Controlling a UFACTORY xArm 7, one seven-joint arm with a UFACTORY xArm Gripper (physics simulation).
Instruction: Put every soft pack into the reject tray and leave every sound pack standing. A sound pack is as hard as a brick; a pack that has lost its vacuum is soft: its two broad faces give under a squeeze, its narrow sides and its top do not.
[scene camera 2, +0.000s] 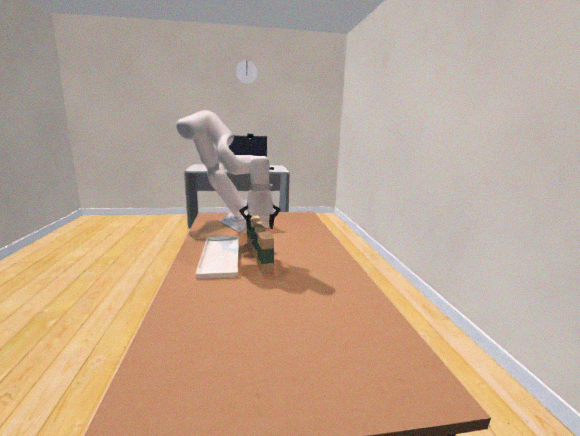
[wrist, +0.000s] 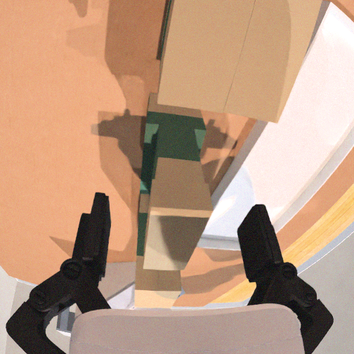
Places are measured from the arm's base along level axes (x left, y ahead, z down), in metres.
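Where they show: gripper, between the fingertips: (scene camera 2: 260, 228).
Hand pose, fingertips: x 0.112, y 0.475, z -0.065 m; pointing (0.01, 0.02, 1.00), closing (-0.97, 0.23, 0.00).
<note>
Each offset is from my fingertips to the top centre of the thing. Level surfaces: height alone.
Three tan packs with green bands stand upright in a row. The nearest pack @[dx +0.012, dy +0.113, dz -0.010 m] (scene camera 2: 266, 242) (wrist: 230, 55) shows its broad tan top at the upper part of the wrist view. The middle pack @[dx +0.001, dy -0.024, dz -0.010 m] (scene camera 2: 260, 229) (wrist: 180, 185) is partly behind it in the scene view. The farthest pack @[dx -0.024, dy -0.160, dz -0.010 m] (scene camera 2: 255, 220) (wrist: 157, 280) is partly hidden behind the middle one. My gripper (scene camera 2: 260, 226) (wrist: 180, 213) is wide open above the far part of the row, its fingers apart on either side, holding nothing. The white reject tray @[dx -0.169, dy -0.009, dz +0.109 m] (scene camera 2: 217, 275) (wrist: 325, 170) lies beside the row; no pack shows in it.
The brown table @[dz +0.131 m] (scene camera 2: 280, 350) (wrist: 60, 165) carries the row and the tray. The arm's base (scene camera 2: 233, 222) is at the table's far end. A grey desk (scene camera 2: 192, 200) with a black monitor (scene camera 2: 250, 146) stands behind it. The nearest pack and the tray's side wall are close to the middle pack.
</note>
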